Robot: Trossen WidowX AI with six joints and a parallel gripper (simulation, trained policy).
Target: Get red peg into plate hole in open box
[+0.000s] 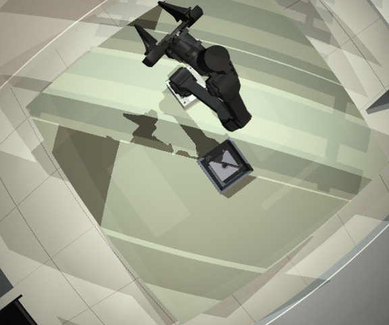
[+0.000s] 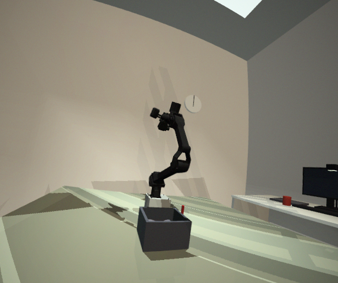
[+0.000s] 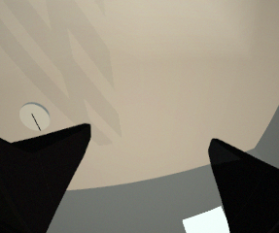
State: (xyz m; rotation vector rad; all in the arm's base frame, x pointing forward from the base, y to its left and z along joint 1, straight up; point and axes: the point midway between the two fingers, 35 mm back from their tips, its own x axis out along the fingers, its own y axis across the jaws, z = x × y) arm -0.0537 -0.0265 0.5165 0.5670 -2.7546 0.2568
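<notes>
Now: the red peg 22 cm ahead of my gripper tip, 17 cm to the left of it and 57 cm below it. The rest, counted from my gripper tip: plate 43 cm ahead, 3 cm to the left, 57 cm below; dark box 43 cm ahead, 3 cm to the left, 59 cm below.
</notes>
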